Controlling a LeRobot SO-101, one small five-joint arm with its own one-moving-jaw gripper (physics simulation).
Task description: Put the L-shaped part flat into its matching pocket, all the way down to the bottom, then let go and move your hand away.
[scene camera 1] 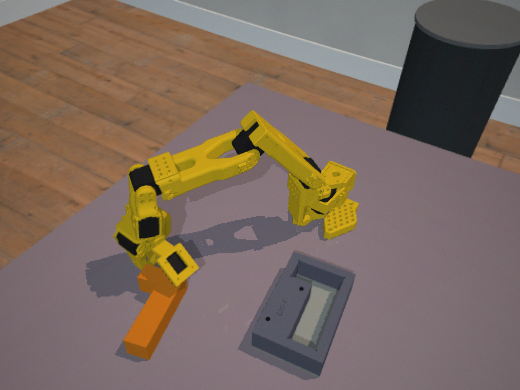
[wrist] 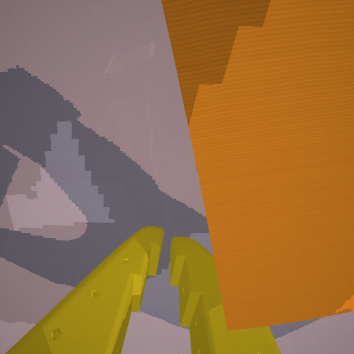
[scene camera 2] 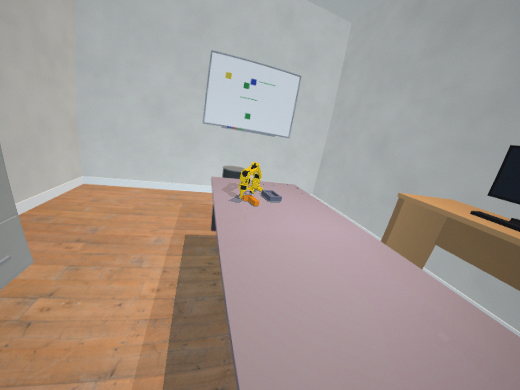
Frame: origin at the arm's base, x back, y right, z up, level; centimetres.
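Where they show: hand, its tool point: (scene camera 1: 149, 266) (wrist: 160, 245) (scene camera 2: 240, 198); arm's base, origin of its link: (scene camera 1: 317, 222) (scene camera 2: 256, 190).
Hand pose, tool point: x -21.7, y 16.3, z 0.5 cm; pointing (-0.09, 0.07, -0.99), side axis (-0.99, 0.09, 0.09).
Observation:
Things, the pixels of their top centre, and the offset from my tool point. Level surfaces: height alone.
- orange L-shaped part, centre of its top: (scene camera 1: 146, 302) (scene camera 2: 250, 198) dz +2.5, dx -5.9, dy -5.1 cm
- grey-blue tray, centre of its top: (scene camera 1: 306, 301) (scene camera 2: 271, 193) dz +3.2, dx +5.1, dy -22.6 cm
- table, height of its surface: dz -0.5 cm
The orange L-shaped part (scene camera 1: 155, 316) (scene camera 2: 253, 201) (wrist: 280, 170) lies on the table, outside the pocket. Its long arm points toward the front, and its short arm is partly hidden under the wrist in scene camera 1. The grey-blue tray (scene camera 1: 286, 352) (scene camera 2: 278, 199) stands to its right, and its pocket (scene camera 1: 314, 316) has a light floor with no part in it. My gripper (scene camera 1: 142, 265) (wrist: 167, 240) is shut and empty, low beside the part's short-arm end. In the wrist view the part is right of the tips and covers some of the right jaw.
The yellow arm (scene camera 1: 210, 160) reaches over the table (scene camera 1: 425, 280) from its base, behind the tray. A dark bin (scene camera 1: 445, 85) stands on the floor beyond the table's far edge. In scene camera 2, a wooden desk (scene camera 2: 415, 230) stands to the right.

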